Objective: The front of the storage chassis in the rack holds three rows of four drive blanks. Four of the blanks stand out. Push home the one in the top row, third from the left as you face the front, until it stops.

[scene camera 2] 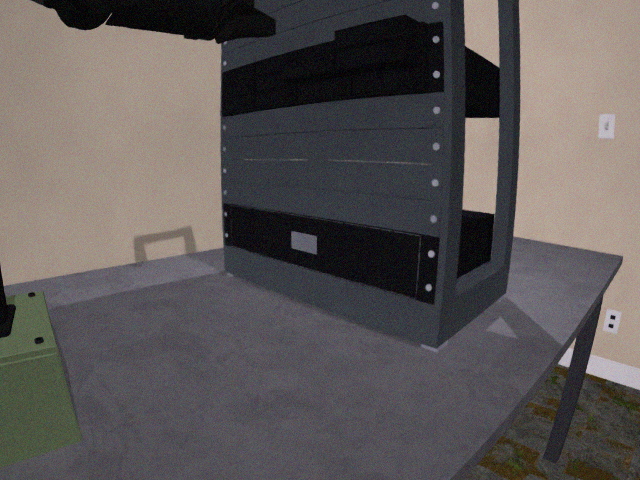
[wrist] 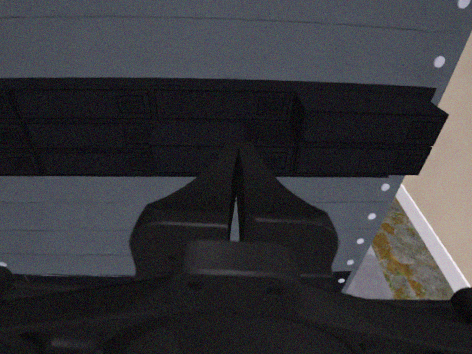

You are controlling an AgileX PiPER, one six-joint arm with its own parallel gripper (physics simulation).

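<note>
The black storage chassis (scene camera 2: 289, 85) (wrist: 85, 165) is set in the rack, with rows of dark drive blanks. In the wrist view, the top-row blank third from the left (wrist: 210, 103) shows its front and latch, about level with its left neighbour. The far-right top blank (wrist: 365, 127) (scene camera 2: 385, 33) stands well out. Whether lower blanks in the third column stand out is hard to tell in the dark. My gripper (wrist: 238, 160) (scene camera 2: 273, 26) is shut and empty. Its tips appear over the lower part of the third column; contact cannot be told.
The grey rack (scene camera 2: 453, 170) stands on the table (scene camera 2: 258, 392). A black unit with a pale label (scene camera 2: 303, 242) sits low in the rack. A green block (scene camera 2: 31, 403) stands at the left. The wall (scene camera 2: 129, 129) is behind.
</note>
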